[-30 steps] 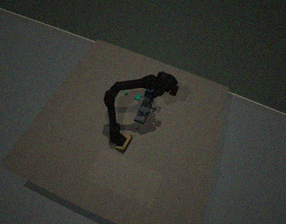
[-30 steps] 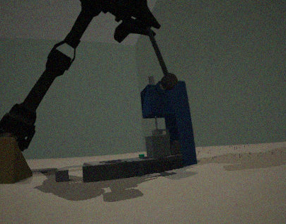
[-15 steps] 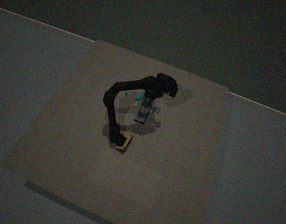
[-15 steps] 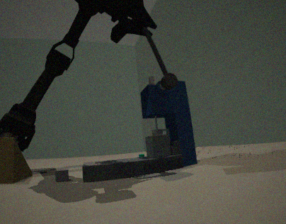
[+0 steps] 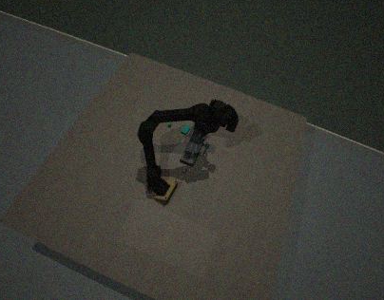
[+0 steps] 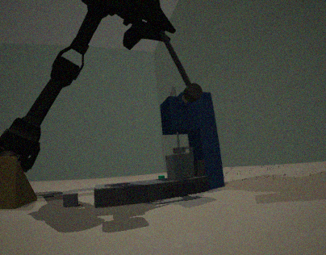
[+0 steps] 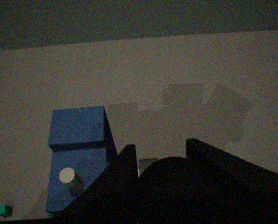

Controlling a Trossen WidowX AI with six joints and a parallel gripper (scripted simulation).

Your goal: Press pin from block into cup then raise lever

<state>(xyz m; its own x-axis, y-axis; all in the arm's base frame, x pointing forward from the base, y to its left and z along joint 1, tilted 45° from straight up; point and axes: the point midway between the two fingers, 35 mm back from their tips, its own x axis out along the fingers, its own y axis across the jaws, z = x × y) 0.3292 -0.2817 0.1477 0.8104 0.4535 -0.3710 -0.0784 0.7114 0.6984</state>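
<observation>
Right now my gripper tip is 50 mm above the dark lever and 10 mm to the right of it. Also, from my gripper tip: pale round pin 250 mm below, 80 mm to the left, 10 mm ahead; then teal block 310 mm below, 160 mm to the left, 40 mm ahead; then thin punch 170 mm below, 80 mm to the left, 10 mm ahead.
</observation>
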